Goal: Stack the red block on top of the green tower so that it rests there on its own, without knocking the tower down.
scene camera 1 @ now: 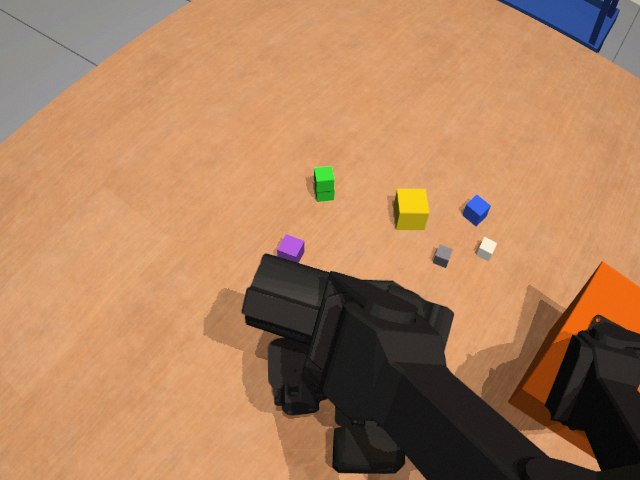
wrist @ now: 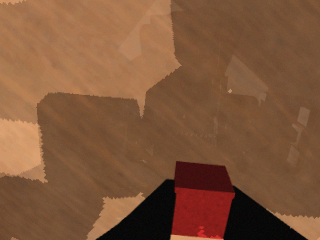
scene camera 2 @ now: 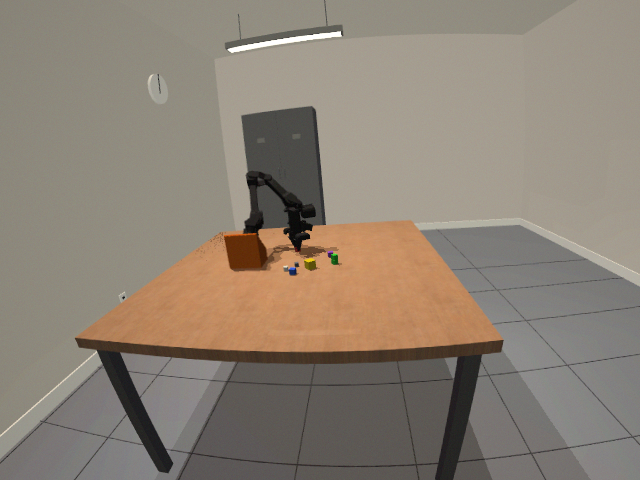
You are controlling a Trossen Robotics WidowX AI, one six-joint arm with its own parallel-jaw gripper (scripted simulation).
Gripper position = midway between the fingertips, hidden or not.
Note:
My gripper [scene camera 1: 361,403] holds a red block. I also see a yellow cube [scene camera 1: 411,211].
My gripper shows as well in the wrist view [wrist: 198,192]. The wrist view misses the yellow cube: it is out of frame.

